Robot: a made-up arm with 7 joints. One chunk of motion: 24 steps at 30 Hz.
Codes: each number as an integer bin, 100 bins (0 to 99) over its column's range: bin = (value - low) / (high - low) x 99, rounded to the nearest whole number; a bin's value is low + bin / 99 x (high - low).
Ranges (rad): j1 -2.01..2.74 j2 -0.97..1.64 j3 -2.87..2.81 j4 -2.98..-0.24 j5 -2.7..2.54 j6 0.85..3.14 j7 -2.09..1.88
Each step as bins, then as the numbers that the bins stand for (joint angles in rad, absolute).
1 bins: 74 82 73 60 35 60 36
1 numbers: 1.5405 1.1918 1.3183 -1.3194 -0.8475 2.2379 -0.6464
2 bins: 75 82 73 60 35 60 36
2 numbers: 1.5885 1.1918 1.3183 -1.3194 -0.8475 2.2379 -0.6464
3 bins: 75 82 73 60 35 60 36
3 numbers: 1.5885 1.1918 1.3183 -1.3194 -0.8475 2.2379 -0.6464
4 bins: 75 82 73 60 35 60 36
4 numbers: 1.5885 1.1918 1.3183 -1.3194 -0.8475 2.2379 -0.6464
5 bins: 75 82 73 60 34 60 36
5 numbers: 1.5885 1.1918 1.3183 -1.3194 -0.9004 2.2379 -0.6464
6 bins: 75 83 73 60 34 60 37
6 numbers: 1.5885 1.2182 1.3183 -1.3194 -0.9004 2.2379 -0.6063
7 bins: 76 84 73 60 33 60 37
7 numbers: 1.6365 1.2445 1.3183 -1.3194 -0.9533 2.2379 -0.6063
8 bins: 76 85 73 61 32 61 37
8 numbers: 1.6365 1.2709 1.3183 -1.2917 -1.0063 2.2610 -0.6063
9 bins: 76 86 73 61 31 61 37
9 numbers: 1.6365 1.2973 1.3183 -1.2917 -1.0592 2.2610 -0.6063
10 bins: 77 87 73 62 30 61 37
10 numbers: 1.6844 1.3236 1.3183 -1.2640 -1.1121 2.2610 -0.6063
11 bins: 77 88 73 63 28 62 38
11 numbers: 1.6844 1.3500 1.3183 -1.2364 -1.2180 2.2841 -0.5662
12 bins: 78 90 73 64 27 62 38
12 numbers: 1.7324 1.4027 1.3183 -1.2087 -1.2709 2.2841 -0.5662
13 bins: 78 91 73 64 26 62 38
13 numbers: 1.7324 1.4291 1.3183 -1.2087 -1.3238 2.2841 -0.5662
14 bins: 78 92 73 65 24 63 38
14 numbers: 1.7324 1.4555 1.3183 -1.1810 -1.4297 2.3073 -0.5662
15 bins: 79 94 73 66 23 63 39
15 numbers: 1.7804 1.5082 1.3183 -1.1533 -1.4826 2.3073 -0.5261
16 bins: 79 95 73 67 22 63 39
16 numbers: 1.7804 1.5345 1.3183 -1.1257 -1.5356 2.3073 -0.5261
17 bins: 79 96 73 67 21 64 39
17 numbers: 1.7804 1.5609 1.3183 -1.1257 -1.5885 2.3304 -0.5261
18 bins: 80 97 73 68 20 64 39
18 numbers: 1.8284 1.5873 1.3183 -1.0980 -1.6414 2.3304 -0.5261
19 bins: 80 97 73 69 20 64 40
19 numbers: 1.8284 1.5873 1.3183 -1.0703 -1.6414 2.3304 -0.4860
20 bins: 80 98 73 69 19 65 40
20 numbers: 1.8284 1.6136 1.3183 -1.0703 -1.6943 2.3535 -0.4860
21 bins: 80 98 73 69 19 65 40
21 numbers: 1.8284 1.6136 1.3183 -1.0703 -1.6943 2.3535 -0.4860
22 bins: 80 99 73 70 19 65 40
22 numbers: 1.8284 1.6400 1.3183 -1.0426 -1.6943 2.3535 -0.4860
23 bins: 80 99 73 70 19 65 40
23 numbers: 1.8284 1.6400 1.3183 -1.0426 -1.6943 2.3535 -0.4860
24 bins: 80 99 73 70 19 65 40
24 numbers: 1.8284 1.6400 1.3183 -1.0426 -1.6943 2.3535 -0.4860
